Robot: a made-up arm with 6 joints.
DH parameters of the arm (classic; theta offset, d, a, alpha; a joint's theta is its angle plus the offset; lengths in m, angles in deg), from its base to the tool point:
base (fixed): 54.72 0 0.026 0
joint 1: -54.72 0.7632 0.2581 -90
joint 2: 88.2 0 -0.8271 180
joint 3: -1.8 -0.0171 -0.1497 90
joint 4: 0 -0.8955 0.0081 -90
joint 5: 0 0.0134 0.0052 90
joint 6: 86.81 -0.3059 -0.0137 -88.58
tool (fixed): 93.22 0.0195 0 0
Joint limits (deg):
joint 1: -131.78..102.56
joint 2: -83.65..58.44
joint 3: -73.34..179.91
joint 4: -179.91..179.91
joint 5: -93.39..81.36
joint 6: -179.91..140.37
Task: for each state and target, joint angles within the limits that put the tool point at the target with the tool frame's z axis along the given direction. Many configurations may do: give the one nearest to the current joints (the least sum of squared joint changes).
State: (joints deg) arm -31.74 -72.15 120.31 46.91 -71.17 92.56
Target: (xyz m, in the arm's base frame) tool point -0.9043 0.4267 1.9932 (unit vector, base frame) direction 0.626 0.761 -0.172
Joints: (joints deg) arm -22.71 -45.66 98.66 -0.29 -80.45 112.53
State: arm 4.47 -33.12 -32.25 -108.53 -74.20 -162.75
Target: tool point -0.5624 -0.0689 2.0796 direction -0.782 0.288 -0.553
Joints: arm 29.91 -76.20 0.00 -128.82 -40.46 -171.11
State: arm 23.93 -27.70 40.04 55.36 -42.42 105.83
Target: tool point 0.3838 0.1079 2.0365 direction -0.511 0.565 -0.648
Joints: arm 30.09 -35.26 19.23 22.84 -93.39 131.69
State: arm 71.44 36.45 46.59 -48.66 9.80 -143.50
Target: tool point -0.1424 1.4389 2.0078 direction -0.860 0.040 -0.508
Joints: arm 94.99 4.34 19.34 -70.28 0.24 -165.15
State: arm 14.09 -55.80 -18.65 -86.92 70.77 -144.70
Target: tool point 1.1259 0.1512 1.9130 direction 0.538 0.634 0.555
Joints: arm 15.73 -10.77 6.98 -118.92 57.27 -179.91
